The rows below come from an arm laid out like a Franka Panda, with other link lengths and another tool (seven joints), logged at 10 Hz.
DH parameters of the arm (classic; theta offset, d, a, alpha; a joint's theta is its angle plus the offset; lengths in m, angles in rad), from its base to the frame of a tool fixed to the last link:
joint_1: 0 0.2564 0 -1.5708
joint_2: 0 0 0 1.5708
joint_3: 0 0.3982 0.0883 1.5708
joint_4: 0 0 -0.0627 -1.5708
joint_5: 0 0.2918 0 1.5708
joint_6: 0 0 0.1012 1.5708
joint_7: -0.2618 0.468 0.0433 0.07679
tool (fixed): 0 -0.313 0 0
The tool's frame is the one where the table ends.
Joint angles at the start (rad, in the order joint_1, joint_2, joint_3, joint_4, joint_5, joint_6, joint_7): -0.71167, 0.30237, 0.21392, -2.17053, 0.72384, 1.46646, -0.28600
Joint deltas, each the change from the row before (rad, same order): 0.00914, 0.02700, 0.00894, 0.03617, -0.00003, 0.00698, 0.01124; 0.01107, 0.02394, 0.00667, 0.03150, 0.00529, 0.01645, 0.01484; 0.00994, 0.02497, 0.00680, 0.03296, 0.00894, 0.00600, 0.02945; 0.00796, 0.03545, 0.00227, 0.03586, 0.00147, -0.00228, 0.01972; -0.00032, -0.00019, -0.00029, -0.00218, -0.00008, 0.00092, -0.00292; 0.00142, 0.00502, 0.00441, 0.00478, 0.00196, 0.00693, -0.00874; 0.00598, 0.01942, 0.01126, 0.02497, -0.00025, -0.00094, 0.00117; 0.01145, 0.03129, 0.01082, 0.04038, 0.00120, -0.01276, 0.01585; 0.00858, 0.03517, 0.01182, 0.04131, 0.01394, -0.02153, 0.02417
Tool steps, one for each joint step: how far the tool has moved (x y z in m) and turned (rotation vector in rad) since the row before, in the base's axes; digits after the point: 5 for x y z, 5 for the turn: 0.01354, -0.00050, -0.00291, -0.00587, -0.00544, 0.00809; 0.01380, -0.00061, -0.00329, -0.01085, -0.00524, -0.00219; 0.01271, 0.00070, -0.00274, -0.00331, 0.01058, -0.00680; 0.01107, -0.00124, -0.00688, 0.00512, 0.01344, -0.00020; -0.00054, 0.00002, -0.00045, 0.00068, -0.00112, 0.00025; 0.00350, 0.00103, -0.00080, 0.00041, -0.01256, 0.00309; 0.00912, 0.00384, -0.00166, 0.00535, -0.00863, 0.01393; 0.01219, 0.00572, -0.00281, 0.01260, 0.00459, 0.01693; 0.01196, 0.00707, -0.00276, 0.02768, 0.01533, 0.00726
